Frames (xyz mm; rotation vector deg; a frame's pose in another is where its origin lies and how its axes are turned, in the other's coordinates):
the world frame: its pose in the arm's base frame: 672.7 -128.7 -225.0 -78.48 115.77 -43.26
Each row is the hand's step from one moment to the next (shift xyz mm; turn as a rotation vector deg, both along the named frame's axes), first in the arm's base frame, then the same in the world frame.
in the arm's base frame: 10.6 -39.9 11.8 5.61 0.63 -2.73
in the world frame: 32.5 -27.6 5.0 -1.91 -1.27 5.84
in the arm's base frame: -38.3 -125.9 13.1 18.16 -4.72 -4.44
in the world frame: 128.2 -25.4 -20.1 -0.47 -9.40 16.83
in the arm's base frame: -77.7 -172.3 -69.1 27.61 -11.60 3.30
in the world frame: 196.0 43.8 12.6 1.97 -22.96 19.40
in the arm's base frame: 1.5 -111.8 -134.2 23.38 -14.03 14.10
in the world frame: 124.5 61.3 106.1 3.96 -28.96 9.38
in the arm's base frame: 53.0 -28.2 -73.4 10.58 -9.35 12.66
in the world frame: 21.1 11.9 91.7 3.69 -18.60 0.41
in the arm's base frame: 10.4 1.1 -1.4 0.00 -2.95 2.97
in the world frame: -4.0 -5.0 8.4 2.34 -3.08 -1.61
